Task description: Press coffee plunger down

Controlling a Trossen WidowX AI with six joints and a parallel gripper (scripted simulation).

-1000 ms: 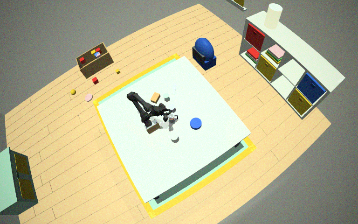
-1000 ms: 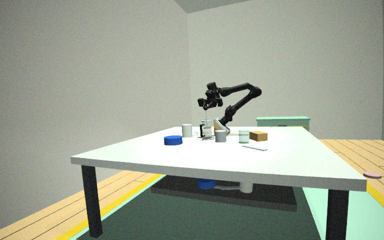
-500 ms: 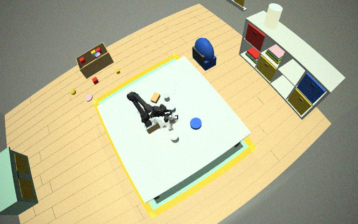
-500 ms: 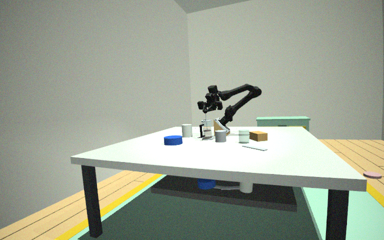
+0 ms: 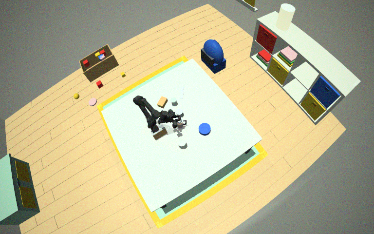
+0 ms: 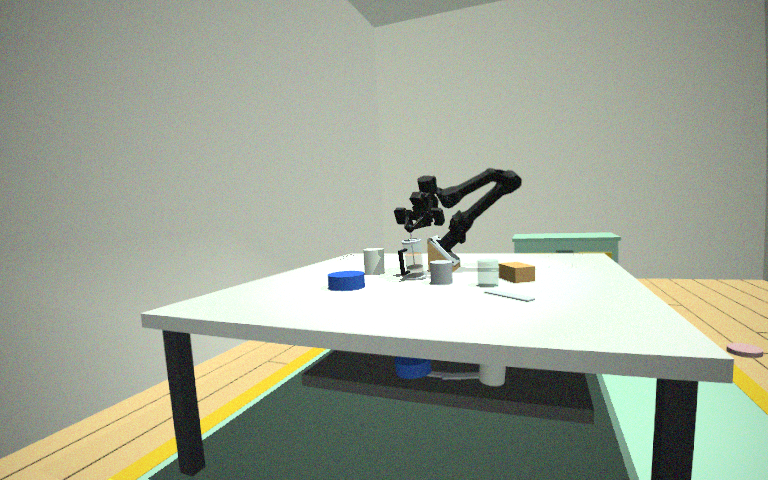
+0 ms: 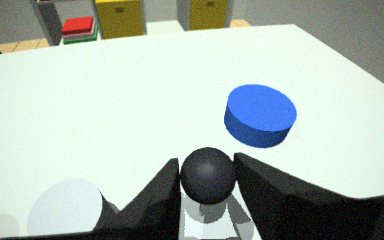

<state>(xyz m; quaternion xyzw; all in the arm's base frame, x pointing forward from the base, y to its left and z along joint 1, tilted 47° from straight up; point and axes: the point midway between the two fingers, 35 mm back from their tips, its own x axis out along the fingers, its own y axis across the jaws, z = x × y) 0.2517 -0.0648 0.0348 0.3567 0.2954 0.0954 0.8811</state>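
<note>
The coffee press lies 9 cm below my gripper tip. From my gripper tip the other things lie so: brown block 34 cm to the left, 15 cm below, 9 cm behind; then grey mug 14 cm below, 12 cm to the left, 3 cm ahead.
</note>
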